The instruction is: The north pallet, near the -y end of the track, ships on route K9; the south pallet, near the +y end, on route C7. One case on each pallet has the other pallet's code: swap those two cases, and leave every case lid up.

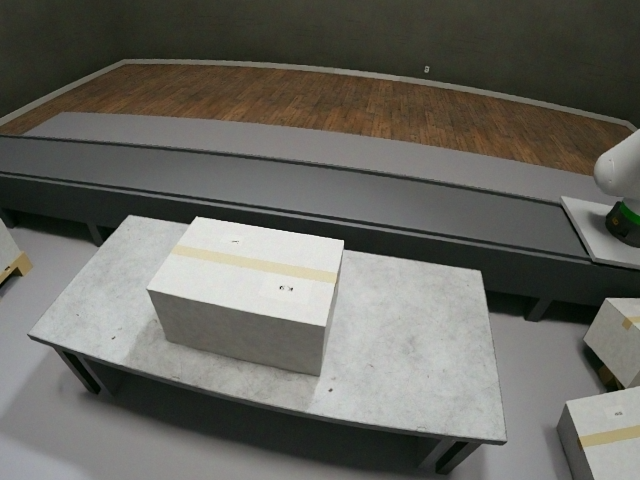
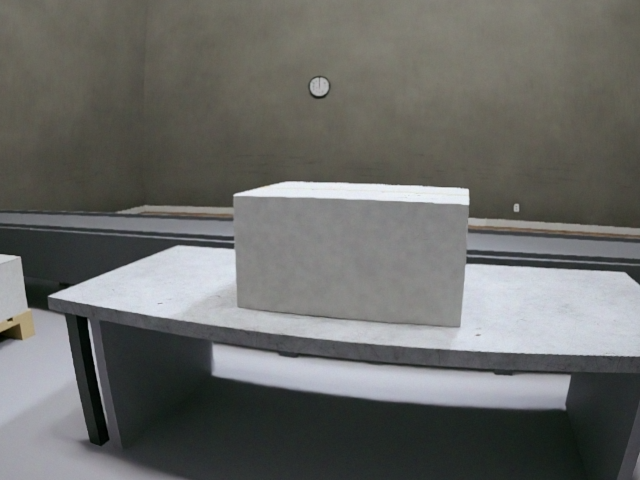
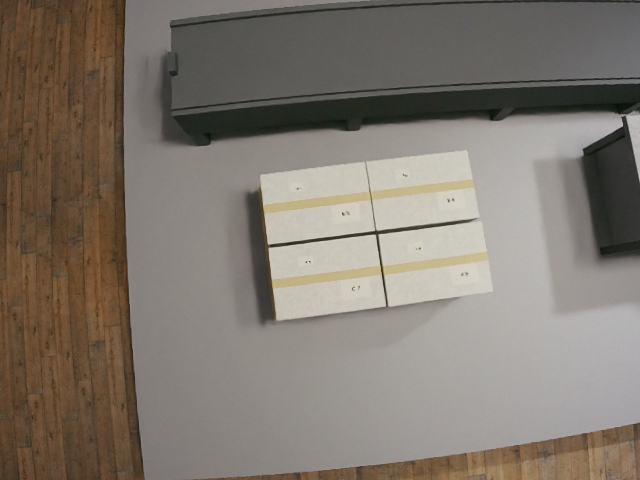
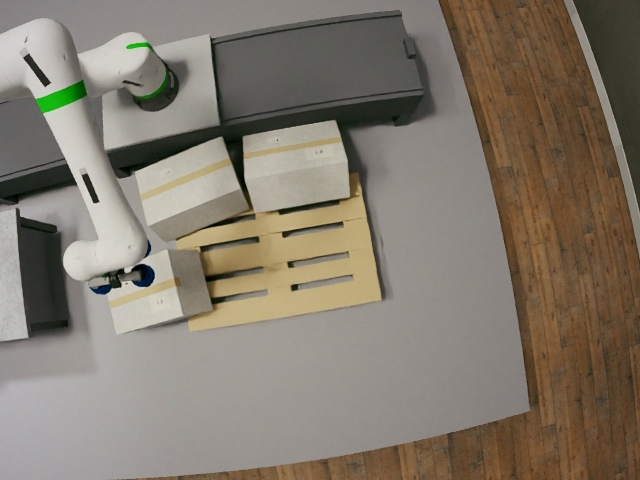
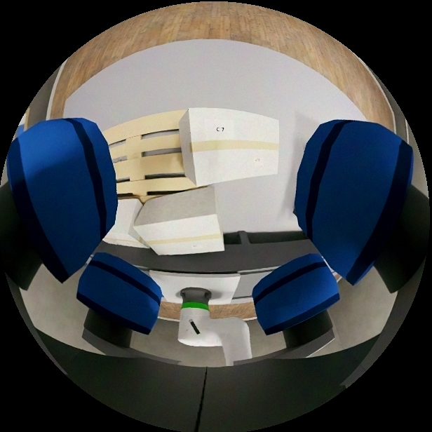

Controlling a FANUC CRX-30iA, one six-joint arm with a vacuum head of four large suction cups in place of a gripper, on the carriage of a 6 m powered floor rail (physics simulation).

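My vacuum gripper is open, with bare blue cups, above the front-left case. That case reads C7, is lid up and overhangs the south pallet. A turned case sits at the back left; no code is readable on it. Another case stands at the back right. A K9 case rests lid up on the table. Four lid-up cases stand on the north pallet; the lower-left one reads C7.
The dark floor rail runs behind the table and pallets. The arm's carriage stands on it near the south pallet, and the forearm reaches over the left side of that pallet area.
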